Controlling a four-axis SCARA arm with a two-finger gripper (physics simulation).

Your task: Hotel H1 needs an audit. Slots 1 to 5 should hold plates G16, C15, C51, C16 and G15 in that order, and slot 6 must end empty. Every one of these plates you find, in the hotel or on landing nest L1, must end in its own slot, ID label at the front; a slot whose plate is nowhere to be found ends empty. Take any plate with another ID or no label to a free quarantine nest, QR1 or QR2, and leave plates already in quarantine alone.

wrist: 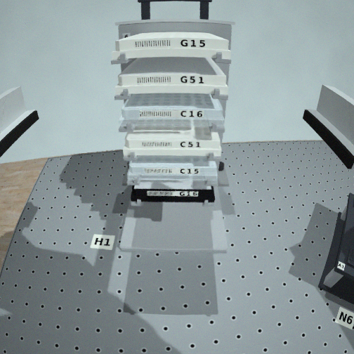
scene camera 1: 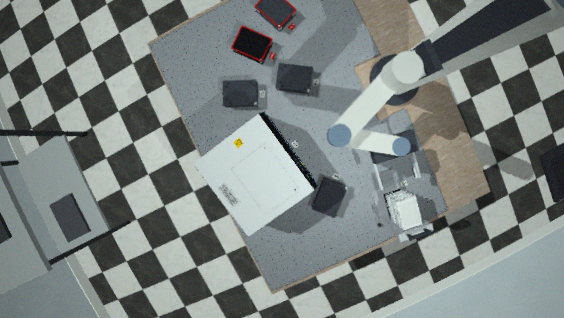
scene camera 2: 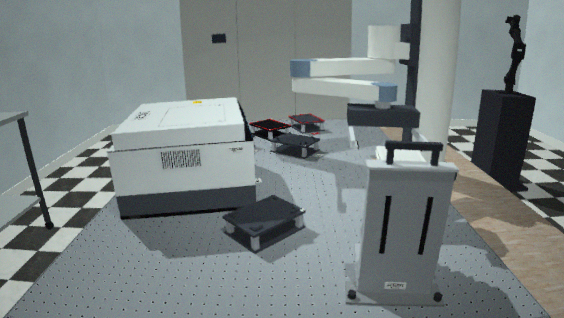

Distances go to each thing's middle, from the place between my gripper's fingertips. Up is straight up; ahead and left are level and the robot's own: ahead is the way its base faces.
The black plate G16 (wrist: 147, 191) lies 130 mm to the left of my hand, 130 mm below it and 20 mm ahead of it.
